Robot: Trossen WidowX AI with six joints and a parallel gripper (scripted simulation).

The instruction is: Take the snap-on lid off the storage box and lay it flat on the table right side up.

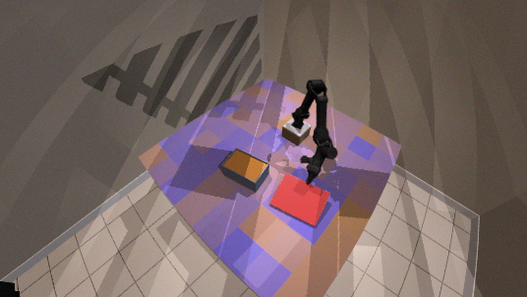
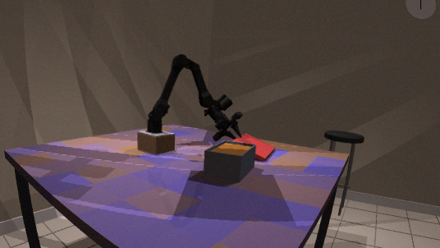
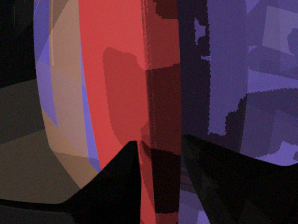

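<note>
The red lid lies 8 cm ahead of my gripper tip and 2 cm below it. The rest, counted from my gripper tip: dark grey storage box: 32 cm to the right, 7 cm ahead, 2 cm below.
</note>
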